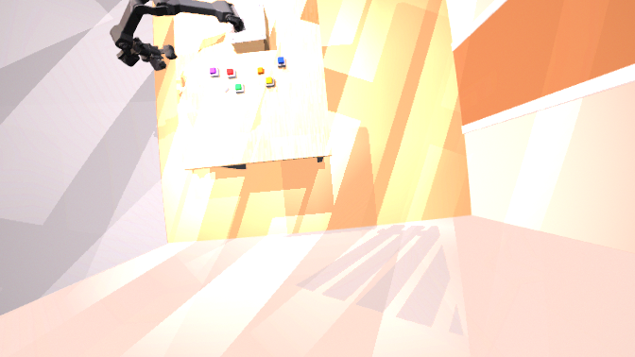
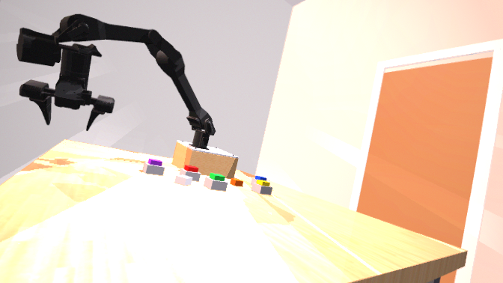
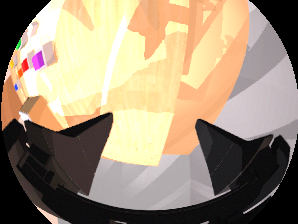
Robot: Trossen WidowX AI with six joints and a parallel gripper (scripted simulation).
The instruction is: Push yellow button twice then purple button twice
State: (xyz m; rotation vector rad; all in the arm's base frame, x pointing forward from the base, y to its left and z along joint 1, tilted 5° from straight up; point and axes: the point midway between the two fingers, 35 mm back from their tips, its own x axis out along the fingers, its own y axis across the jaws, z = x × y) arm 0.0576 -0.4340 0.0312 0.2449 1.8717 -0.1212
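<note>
Now: the yellow button 510 mm to the left of my gripper tip, 260 mm ahead of it and 40 mm below it. Round my gripper tip: red button 300 mm to the left, 150 mm ahead, 40 mm below; white block 240 mm to the left, 220 mm ahead, 70 mm below; purple button 200 mm to the left, 110 mm ahead, 40 mm below.
</note>
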